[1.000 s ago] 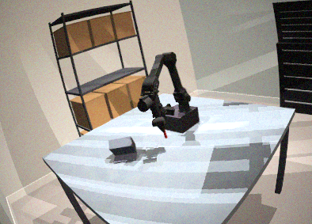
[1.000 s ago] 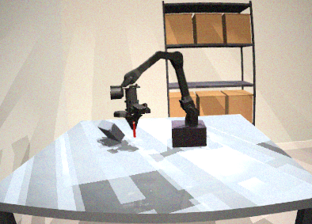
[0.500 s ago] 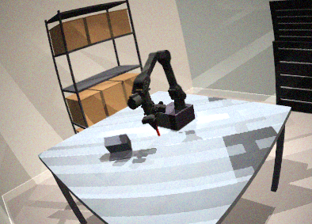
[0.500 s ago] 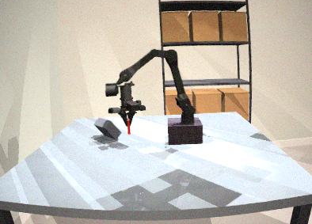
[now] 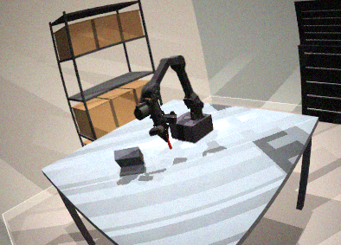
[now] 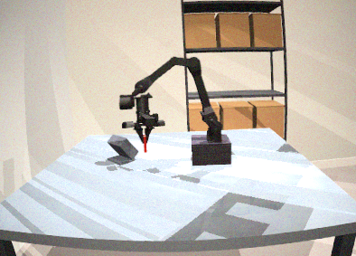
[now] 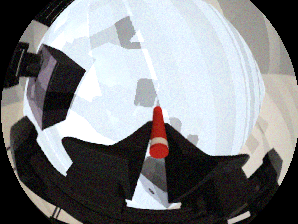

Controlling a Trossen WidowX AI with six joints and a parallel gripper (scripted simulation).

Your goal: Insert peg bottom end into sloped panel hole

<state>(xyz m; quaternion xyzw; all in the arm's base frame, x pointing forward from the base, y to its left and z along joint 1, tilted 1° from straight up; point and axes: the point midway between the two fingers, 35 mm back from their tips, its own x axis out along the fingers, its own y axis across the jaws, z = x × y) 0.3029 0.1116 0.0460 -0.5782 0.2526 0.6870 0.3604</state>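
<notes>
Now: gripper tip 16 cm short of the panel, 13 cm to the left of it and 6 cm above it. From my gripper tip the other things lie so: red peg (2 cm above).
</notes>
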